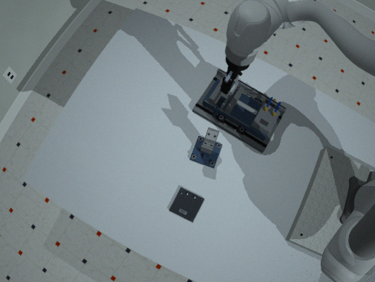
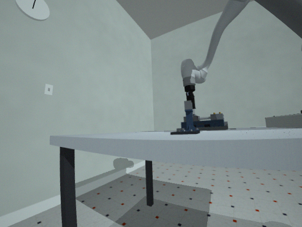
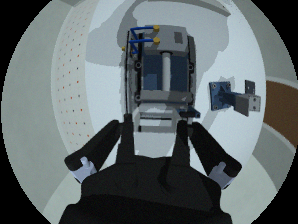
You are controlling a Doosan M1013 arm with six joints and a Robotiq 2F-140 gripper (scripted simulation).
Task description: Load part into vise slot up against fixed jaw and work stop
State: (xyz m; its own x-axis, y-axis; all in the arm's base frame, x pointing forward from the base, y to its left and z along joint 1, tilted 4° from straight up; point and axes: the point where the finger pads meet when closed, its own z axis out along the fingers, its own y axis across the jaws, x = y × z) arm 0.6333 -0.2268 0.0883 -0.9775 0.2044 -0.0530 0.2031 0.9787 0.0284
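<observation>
Now: the part 20 mm below my hand. The rest, counted from my hand: vise (70 mm behind, 30 mm to the left, 80 mm below); air cylinder (160 mm behind, 50 mm to the left, 40 mm below).
</observation>
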